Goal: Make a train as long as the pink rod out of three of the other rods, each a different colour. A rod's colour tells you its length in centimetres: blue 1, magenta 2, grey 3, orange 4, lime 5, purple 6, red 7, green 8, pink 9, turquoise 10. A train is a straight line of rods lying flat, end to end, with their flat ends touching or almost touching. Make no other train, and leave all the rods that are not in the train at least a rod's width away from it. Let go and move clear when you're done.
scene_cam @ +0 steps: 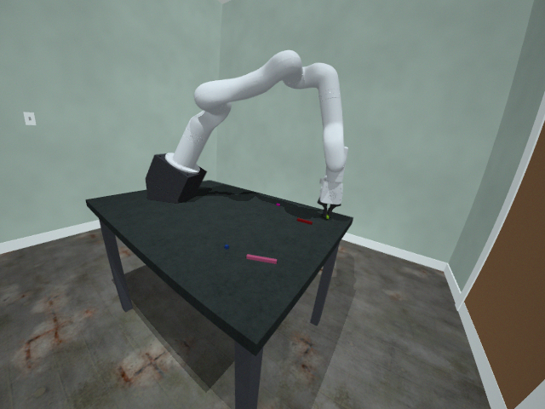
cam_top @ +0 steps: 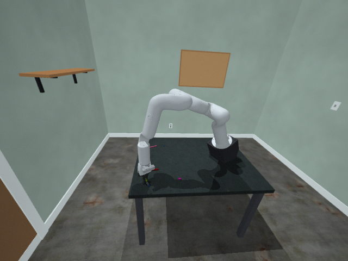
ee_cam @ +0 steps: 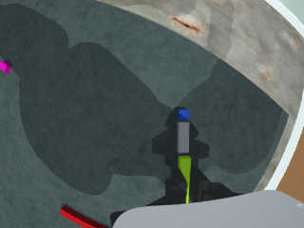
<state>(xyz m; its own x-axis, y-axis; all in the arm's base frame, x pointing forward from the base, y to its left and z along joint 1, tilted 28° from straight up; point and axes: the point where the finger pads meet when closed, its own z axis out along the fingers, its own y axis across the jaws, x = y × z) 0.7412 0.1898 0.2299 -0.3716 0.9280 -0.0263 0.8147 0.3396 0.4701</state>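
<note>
Right now the lime rod is 2 cm below my hand. Round my hand: red rod 8 cm behind, 11 cm to the right, 3 cm below; grey rod 2 cm behind, 4 cm to the left, 3 cm below; short magenta rod 28 cm behind, 2 cm to the left, 3 cm below.
</note>
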